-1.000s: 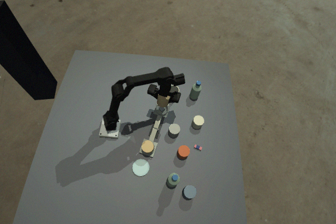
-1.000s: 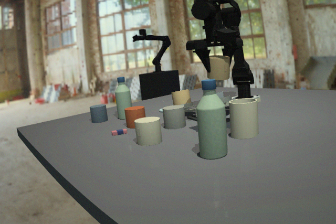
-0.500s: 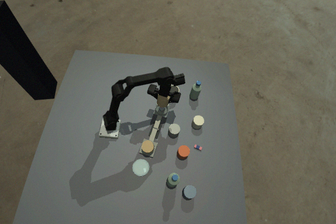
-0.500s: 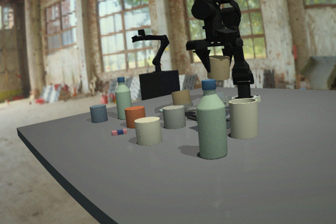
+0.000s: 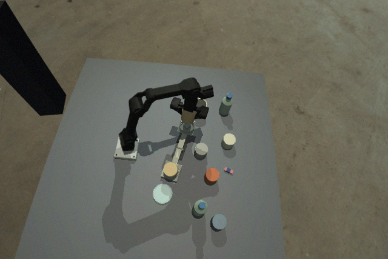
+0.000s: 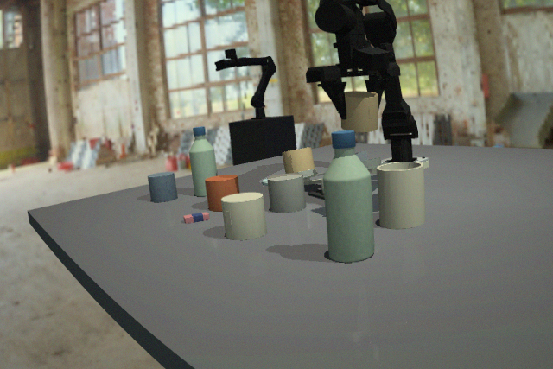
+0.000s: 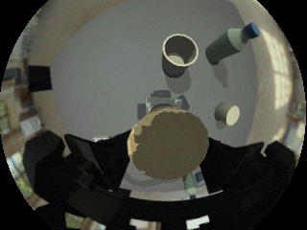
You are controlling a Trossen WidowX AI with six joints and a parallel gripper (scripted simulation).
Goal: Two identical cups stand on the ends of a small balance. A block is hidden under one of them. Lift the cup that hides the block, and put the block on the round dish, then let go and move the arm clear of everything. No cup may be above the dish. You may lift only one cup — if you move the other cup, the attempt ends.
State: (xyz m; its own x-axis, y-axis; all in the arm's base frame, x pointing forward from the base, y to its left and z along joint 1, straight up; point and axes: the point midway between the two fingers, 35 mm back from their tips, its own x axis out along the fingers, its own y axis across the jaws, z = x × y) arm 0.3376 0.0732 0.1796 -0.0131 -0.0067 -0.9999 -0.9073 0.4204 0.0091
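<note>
Now: the grey block 80 mm below my gripper tip and 10 mm to the right of it. Round my gripper tip: balance beam (130 mm below, 120 mm to the right, 50 mm behind); then cream cup (130 mm below, 120 mm to the left, 90 mm ahead); then grey cylinder (170 mm to the right, 130 mm below, 60 mm ahead).
</note>
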